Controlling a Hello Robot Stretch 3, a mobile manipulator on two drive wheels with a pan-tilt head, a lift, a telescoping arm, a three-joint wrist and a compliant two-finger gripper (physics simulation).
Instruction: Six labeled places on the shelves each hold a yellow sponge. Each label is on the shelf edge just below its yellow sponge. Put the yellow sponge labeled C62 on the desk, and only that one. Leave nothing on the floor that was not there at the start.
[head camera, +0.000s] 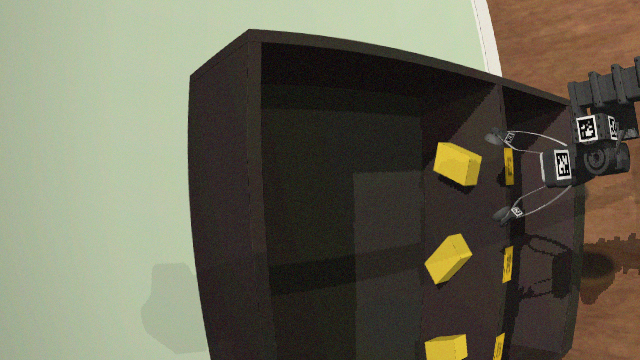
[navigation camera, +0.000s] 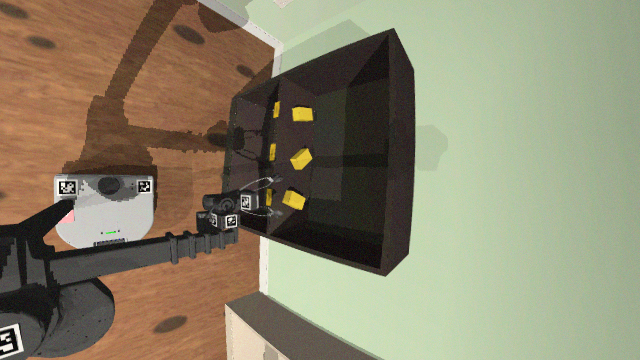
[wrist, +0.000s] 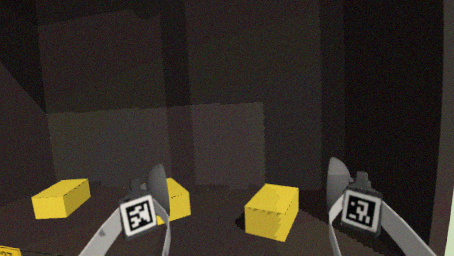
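The C62 sponge is the middle yellow block on the shelf board; its edge label is too small to read. In the wrist view my left finger hides part of it. My gripper is open and empty, its tips at the front of the upper compartment. It faces a different sponge, which shows between and beyond the fingers, untouched. A third sponge lies on C62's other side.
The dark shelf unit has a side wall close beside the gripper, at the right in the wrist view. A label ending in 27 shows at lower left there. Grey-topped cream furniture stands near the shelf, against the green wall.
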